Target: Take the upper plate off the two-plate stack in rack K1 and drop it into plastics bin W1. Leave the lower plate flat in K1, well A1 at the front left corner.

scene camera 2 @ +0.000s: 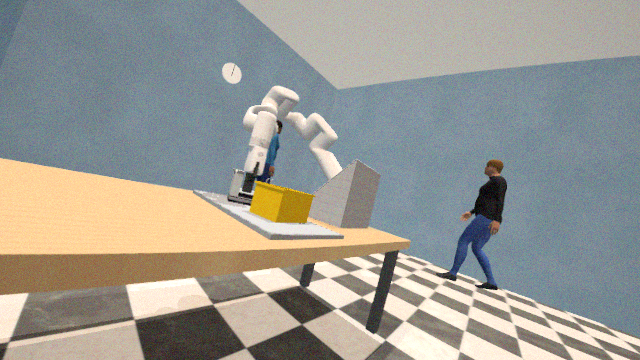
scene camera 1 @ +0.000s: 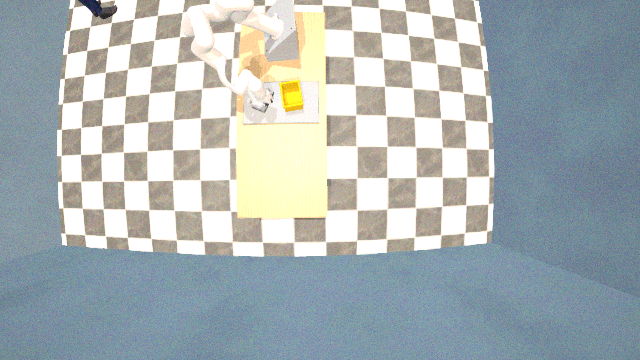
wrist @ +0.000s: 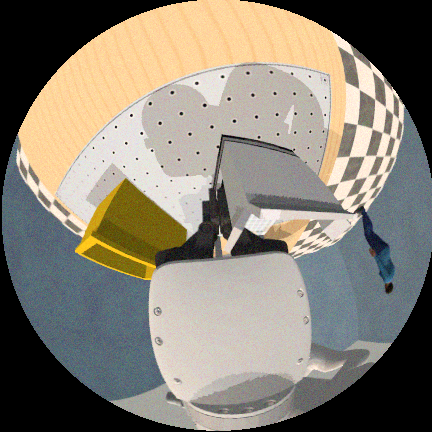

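Seen in the pictures: gripper, fingertip midpoint: (scene camera 2: 246,192) (scene camera 1: 267,103) (wrist: 215,197); arm's base at its link origin: (scene camera 2: 339,183) (scene camera 1: 277,29).
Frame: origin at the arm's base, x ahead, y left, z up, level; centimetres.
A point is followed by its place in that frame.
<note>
Rack K1 (scene camera 1: 260,108) {x 49.1, y -10.4, z -11.1 cm} (scene camera 2: 235,186) {x 48.8, y -8.6, z -12.3 cm} (wrist: 287,175) {x 48.4, y -12.9, z -10.5 cm} is a grey holder with a dark lower rim and a tall side. In the wrist view the tall side hides most of its inside. Part of a white gridded plate (wrist: 258,224) {x 38.1, y -11.6, z -12.9 cm} shows past it. Whether one or two plates are there, and how they lie, cannot be told. Plastics bin W1 (scene camera 1: 291,95) {x 37.5, y 8.8, z -17.5 cm} (scene camera 2: 280,202) {x 46.7, y 16.8, z -12.2 cm} (wrist: 142,215) {x 44.0, y 4.4, z -14.5 cm} is a yellow open box beside the rack. My gripper (scene camera 1: 270,97) {x 45.0, y -6.8, z -13.4 cm} (scene camera 2: 248,190) {x 45.0, y -6.8, z -13.4 cm} (wrist: 215,197) {x 45.0, y -6.8, z -13.4 cm} is shut and empty, low at the rack's edge on the bin side.
Rack and bin stand on a grey perforated board (scene camera 1: 307,117) {x 52.6, y 20.3, z -18.0 cm} (scene camera 2: 310,232) {x 40.6, y 25.5, z -18.0 cm} (wrist: 130,150) {x 52.0, y 1.9, z -18.0 cm} on a wooden table (scene camera 1: 282,170) {x 89.0, y 4.3, z -19.3 cm} (scene camera 2: 125,225) {x 80.8, y 23.2, z -19.4 cm}. A grey wedge-shaped mount (scene camera 1: 286,50) {x 9.8, y 5.2, z -7.5 cm} (scene camera 2: 357,200) {x -1.6, y 11.4, z -5.9 cm} stands behind. One person (scene camera 2: 492,200) and another in blue (scene camera 2: 273,150) (wrist: 384,262) stand away from the table.
</note>
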